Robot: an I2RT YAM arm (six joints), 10 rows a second.
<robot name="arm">
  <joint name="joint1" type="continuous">
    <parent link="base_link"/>
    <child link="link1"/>
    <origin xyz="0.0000 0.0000 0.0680" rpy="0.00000 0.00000 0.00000"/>
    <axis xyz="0 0 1"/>
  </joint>
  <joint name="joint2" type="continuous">
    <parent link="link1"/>
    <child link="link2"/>
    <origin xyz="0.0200 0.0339 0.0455" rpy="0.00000 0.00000 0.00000"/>
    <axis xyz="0 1 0"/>
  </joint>
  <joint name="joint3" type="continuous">
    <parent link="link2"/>
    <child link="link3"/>
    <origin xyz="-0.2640 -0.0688 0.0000" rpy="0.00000 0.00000 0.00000"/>
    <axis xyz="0 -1 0"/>
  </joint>
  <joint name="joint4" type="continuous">
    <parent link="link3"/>
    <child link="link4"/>
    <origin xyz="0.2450 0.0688 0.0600" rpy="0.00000 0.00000 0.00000"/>
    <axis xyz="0 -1 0"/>
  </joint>
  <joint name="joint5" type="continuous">
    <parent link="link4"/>
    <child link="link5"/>
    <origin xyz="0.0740 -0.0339 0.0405" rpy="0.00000 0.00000 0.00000"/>
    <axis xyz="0 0 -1"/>
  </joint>
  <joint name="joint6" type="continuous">
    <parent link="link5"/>
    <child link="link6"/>
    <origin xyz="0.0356 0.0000 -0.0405" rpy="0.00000 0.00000 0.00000"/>
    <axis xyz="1 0 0"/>
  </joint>
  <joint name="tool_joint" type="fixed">
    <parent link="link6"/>
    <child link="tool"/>
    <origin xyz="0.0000 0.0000 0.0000" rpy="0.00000 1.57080 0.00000"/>
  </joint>
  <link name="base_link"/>
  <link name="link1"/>
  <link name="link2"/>
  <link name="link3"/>
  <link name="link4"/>
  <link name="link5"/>
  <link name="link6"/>
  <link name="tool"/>
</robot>
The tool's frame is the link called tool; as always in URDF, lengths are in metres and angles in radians. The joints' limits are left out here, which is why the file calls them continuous.
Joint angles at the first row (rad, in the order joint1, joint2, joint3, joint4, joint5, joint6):
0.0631, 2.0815, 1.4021, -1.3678, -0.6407, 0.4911
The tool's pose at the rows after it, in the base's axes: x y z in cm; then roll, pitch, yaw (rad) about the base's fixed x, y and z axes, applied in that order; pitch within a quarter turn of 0, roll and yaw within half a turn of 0:
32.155, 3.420, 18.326, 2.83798, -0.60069, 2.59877
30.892, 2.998, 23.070, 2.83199, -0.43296, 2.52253
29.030, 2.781, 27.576, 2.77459, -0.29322, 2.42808
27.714, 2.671, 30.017, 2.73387, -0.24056, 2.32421
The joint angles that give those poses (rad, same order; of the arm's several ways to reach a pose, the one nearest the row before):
0.0456, 1.9507, 1.3972, -1.3621, -0.5800, 0.5793
0.0410, 1.7840, 1.3972, -1.3319, -0.5072, 0.6903
0.0410, 1.6207, 1.3975, -1.2926, -0.4625, 0.8223
0.0418, 1.5284, 1.3975, -1.2652, -0.4385, 0.9482

